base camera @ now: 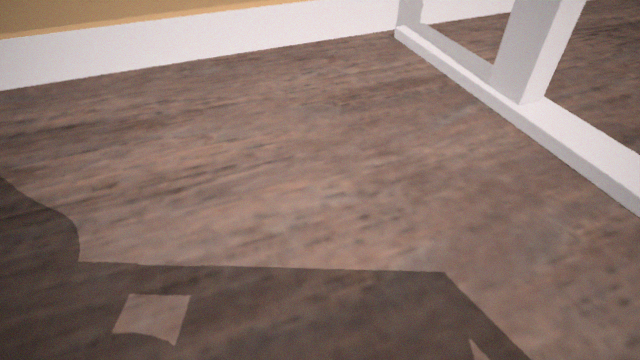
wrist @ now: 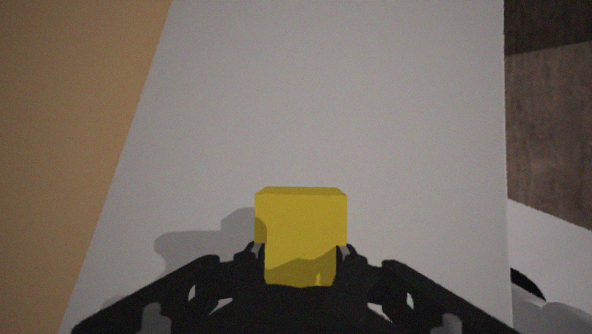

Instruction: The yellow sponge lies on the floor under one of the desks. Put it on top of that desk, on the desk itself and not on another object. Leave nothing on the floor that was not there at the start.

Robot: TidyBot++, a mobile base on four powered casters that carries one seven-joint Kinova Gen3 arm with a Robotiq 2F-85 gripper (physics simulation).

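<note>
The yellow sponge is held between the two black fingertips of my gripper in the wrist view, low in the middle. My gripper is shut on it. Behind and below the sponge is the pale grey top of the desk. The shadow of the gripper and sponge falls on that top, to the left of the sponge. How high the sponge is above the top is hard to tell. In the base camera view a white desk leg with its foot bar stands at the right. The gripper and sponge do not show there.
An orange-tan wall borders the desk top on the left. A white baseboard runs along the wall. Brown wood floor shows past the desk's right edge. Part of the white base shows at the lower right.
</note>
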